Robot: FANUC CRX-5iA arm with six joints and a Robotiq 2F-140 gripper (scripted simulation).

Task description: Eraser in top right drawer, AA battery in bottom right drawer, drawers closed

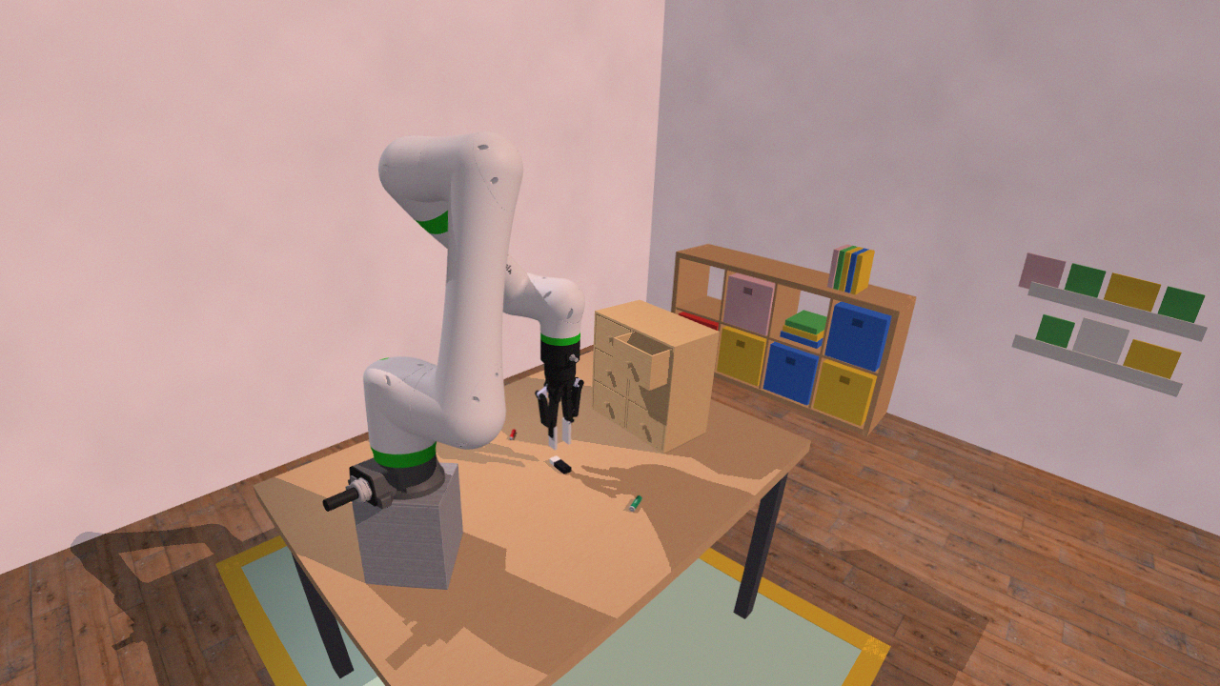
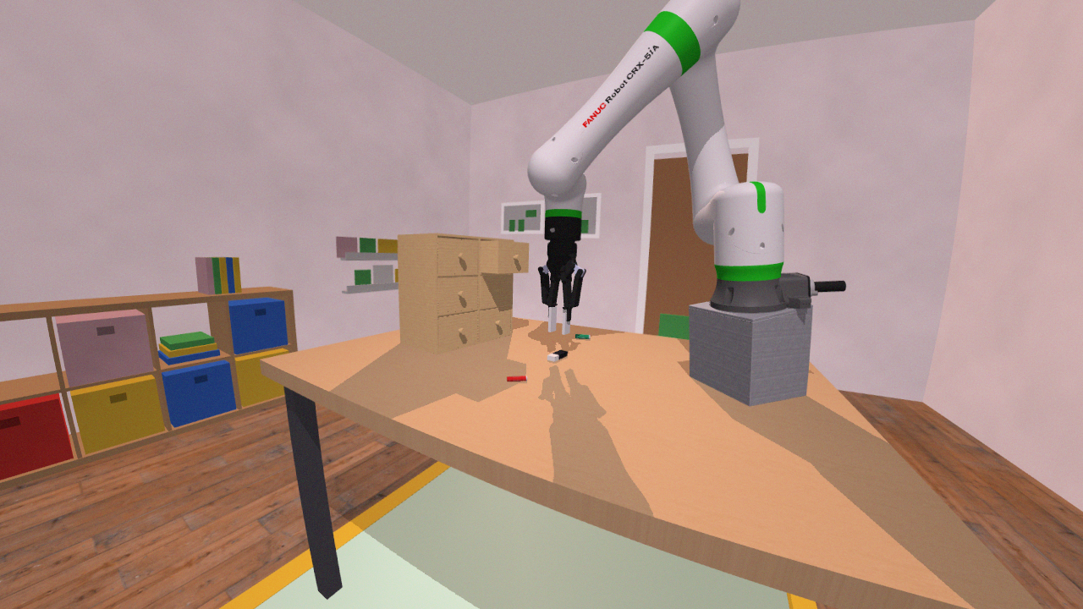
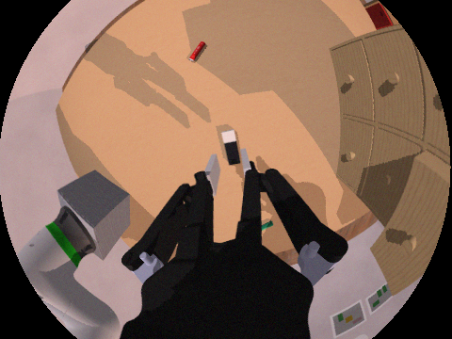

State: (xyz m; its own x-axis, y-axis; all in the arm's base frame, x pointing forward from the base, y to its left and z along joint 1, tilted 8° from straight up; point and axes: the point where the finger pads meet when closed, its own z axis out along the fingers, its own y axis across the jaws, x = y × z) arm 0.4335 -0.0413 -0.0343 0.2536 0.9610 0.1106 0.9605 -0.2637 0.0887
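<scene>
Now: hand 1 cm to the right of the eraser and 10 cm above it. From my hand the other things lie so: green AA battery (1 cm behind, 24 cm to the right, 10 cm below); red object (3 cm ahead, 20 cm to the left, 10 cm below).
</scene>
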